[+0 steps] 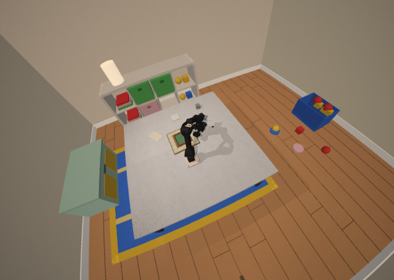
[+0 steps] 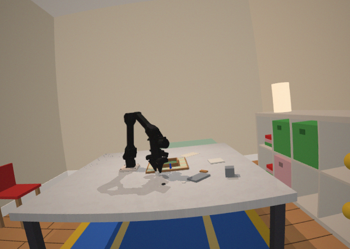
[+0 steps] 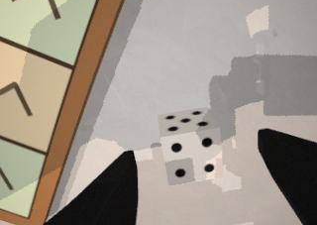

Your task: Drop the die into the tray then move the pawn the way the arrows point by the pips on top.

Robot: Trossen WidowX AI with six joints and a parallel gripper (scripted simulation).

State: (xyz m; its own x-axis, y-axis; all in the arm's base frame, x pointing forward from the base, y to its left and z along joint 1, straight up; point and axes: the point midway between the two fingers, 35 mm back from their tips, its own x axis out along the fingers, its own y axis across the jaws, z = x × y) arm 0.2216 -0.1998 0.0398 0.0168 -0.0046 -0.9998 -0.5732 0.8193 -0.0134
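My gripper tip is 1 cm above the white die. The rest, counted from my gripper tip: black disc 16 cm to the right, 4 cm ahead, 2 cm below; green tray 20 cm to the left, 5 cm ahead, 1 cm below; blue pawn 9 cm to the left, 8 cm ahead, 1 cm above.
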